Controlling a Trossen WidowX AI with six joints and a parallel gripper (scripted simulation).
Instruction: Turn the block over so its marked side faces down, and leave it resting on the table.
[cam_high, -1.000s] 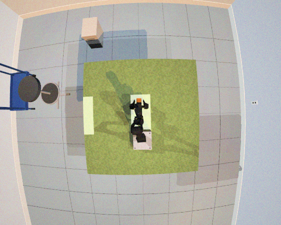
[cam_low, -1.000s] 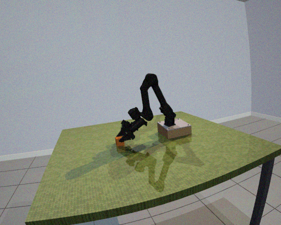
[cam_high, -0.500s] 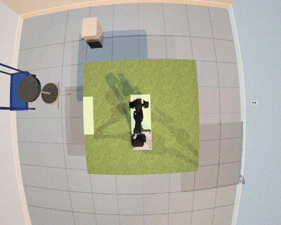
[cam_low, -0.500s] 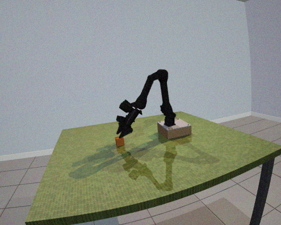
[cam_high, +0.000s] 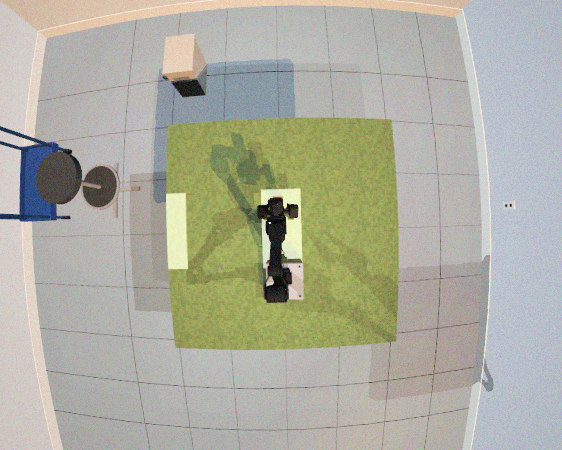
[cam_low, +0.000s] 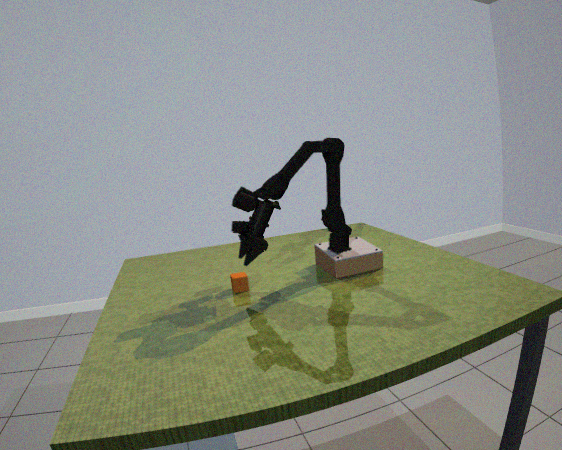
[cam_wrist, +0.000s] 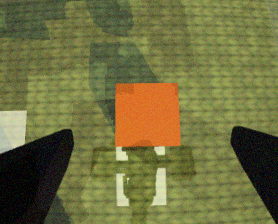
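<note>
Now: gripper tip 7 cm above the orange block and 1 cm short of it.
</note>
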